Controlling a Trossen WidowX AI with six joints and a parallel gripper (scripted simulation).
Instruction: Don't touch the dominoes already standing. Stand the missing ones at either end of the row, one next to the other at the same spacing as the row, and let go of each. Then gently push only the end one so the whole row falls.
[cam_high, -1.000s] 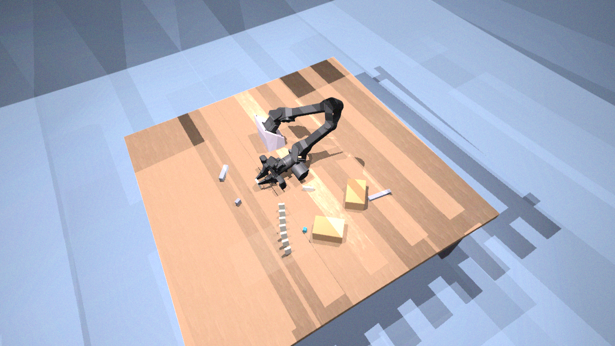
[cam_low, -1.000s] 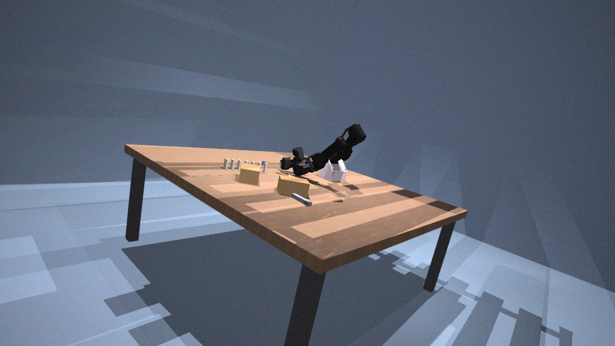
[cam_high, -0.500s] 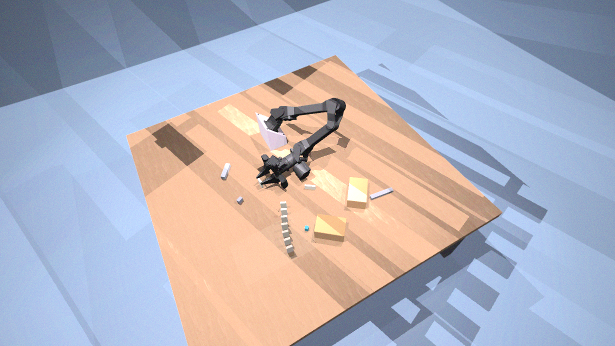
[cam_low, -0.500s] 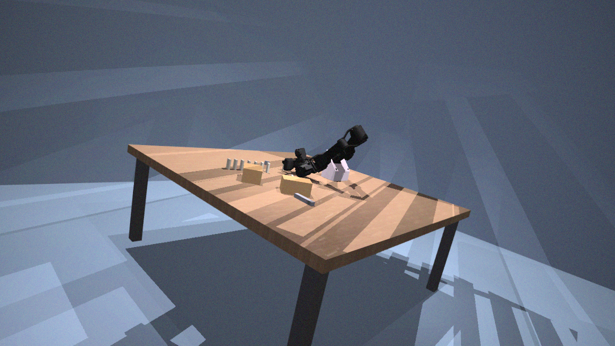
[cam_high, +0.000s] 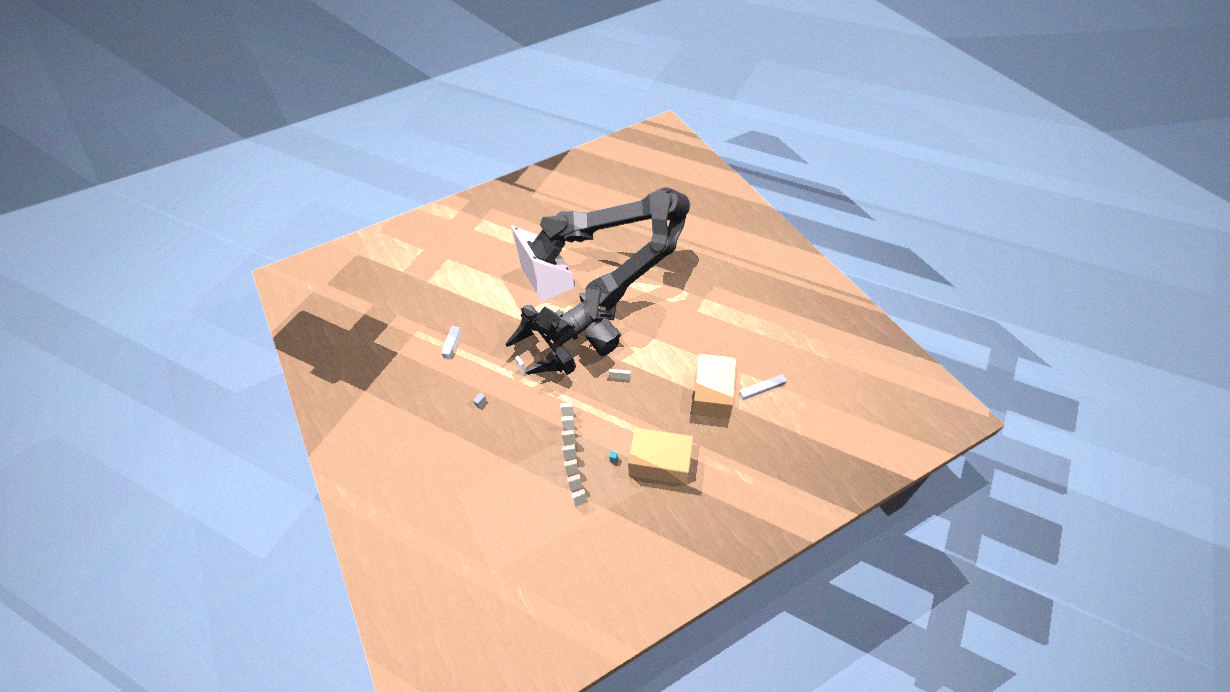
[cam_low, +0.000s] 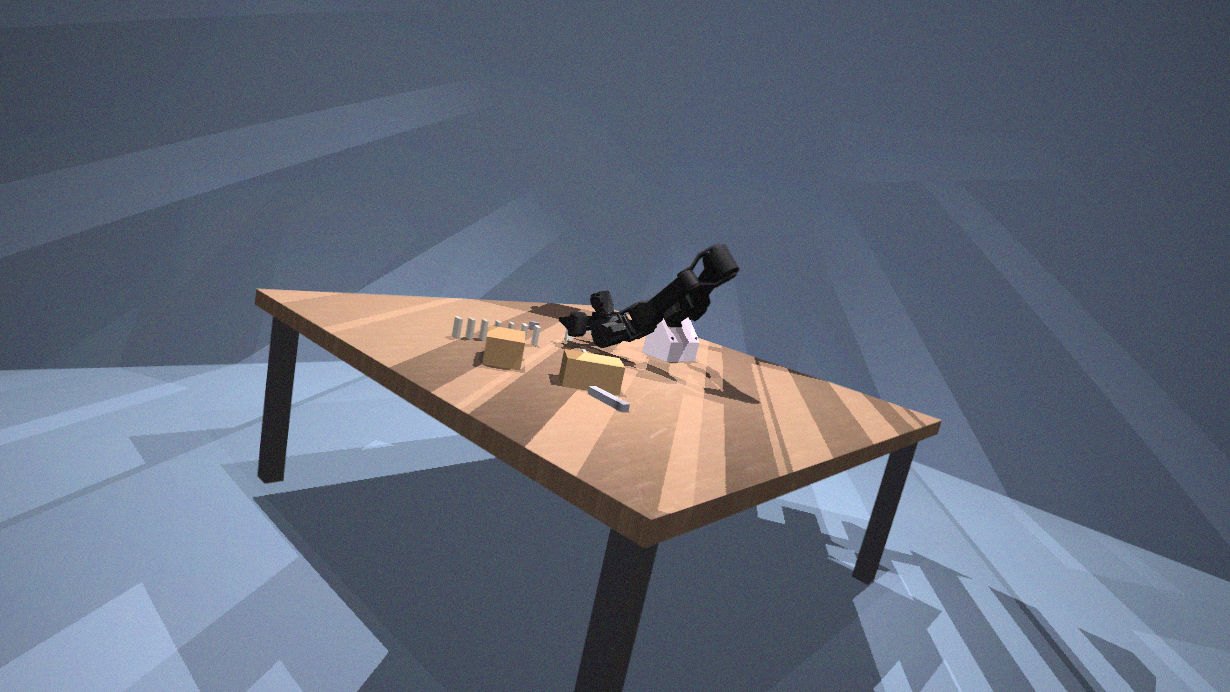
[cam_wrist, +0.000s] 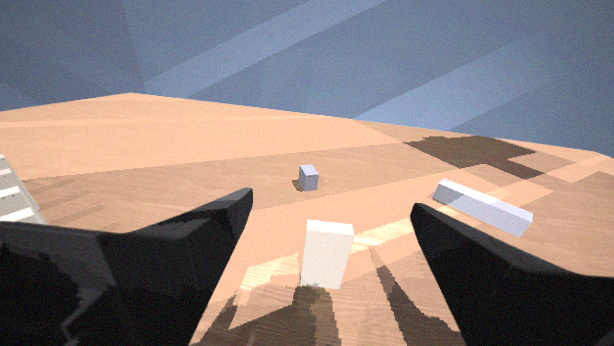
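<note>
Right now my gripper tip is 30 mm short of the grey cube, 110 mm to the left of it and 50 mm above it. Round my gripper tip: teal cube 290 mm ahead, 90 mm to the left, 50 mm below.
</note>
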